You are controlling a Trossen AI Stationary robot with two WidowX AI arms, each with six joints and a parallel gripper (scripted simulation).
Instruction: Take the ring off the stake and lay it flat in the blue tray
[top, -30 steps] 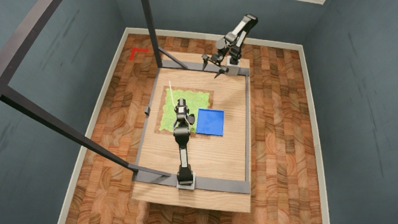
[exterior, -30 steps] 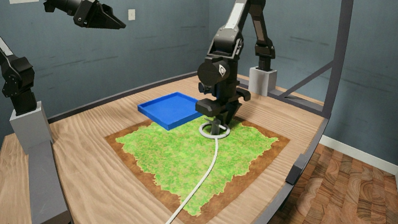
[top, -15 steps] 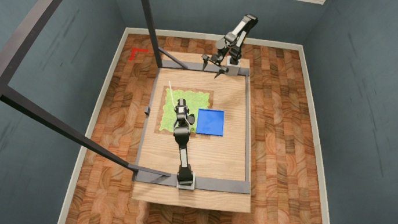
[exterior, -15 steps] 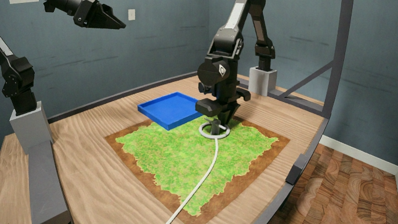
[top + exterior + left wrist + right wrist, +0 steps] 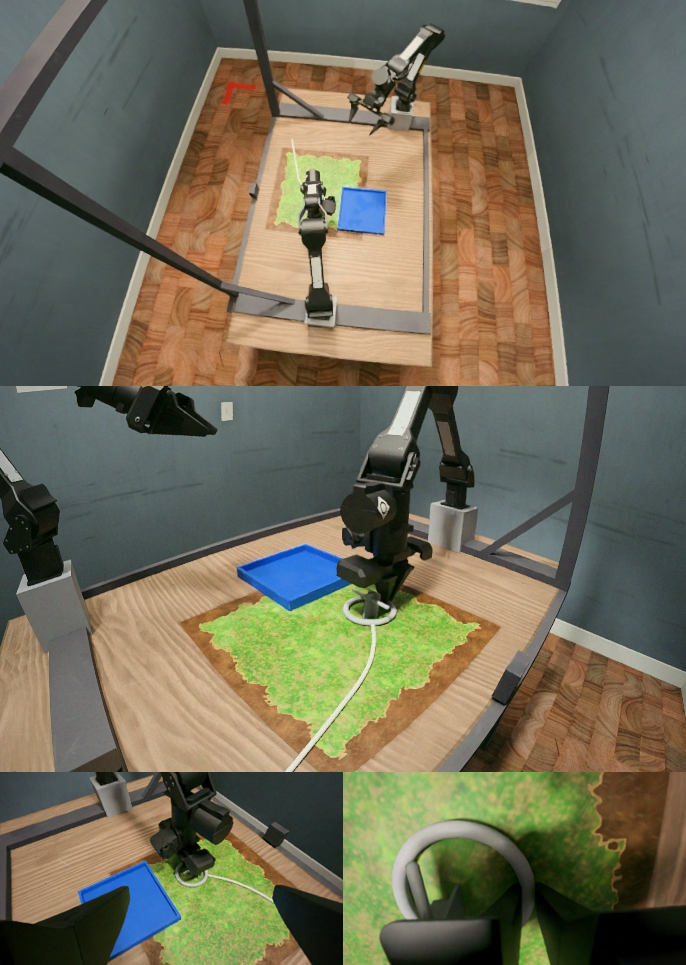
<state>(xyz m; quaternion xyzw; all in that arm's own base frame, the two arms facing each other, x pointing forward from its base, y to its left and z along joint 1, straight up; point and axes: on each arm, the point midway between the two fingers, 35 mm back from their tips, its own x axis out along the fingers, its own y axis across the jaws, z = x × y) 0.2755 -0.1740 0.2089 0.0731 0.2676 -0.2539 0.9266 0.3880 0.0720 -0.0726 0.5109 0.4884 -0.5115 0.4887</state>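
My right hand is 1 cm past the ring, 4 cm to the right of it and 3 cm above it. Also, from my right hand: grey stake 2 cm behind, 4 cm to the left, 2 cm below; then blue tray 17 cm ahead, 9 cm to the left, 3 cm below; then green grass mat 3 cm behind, 11 cm to the left, 5 cm below.
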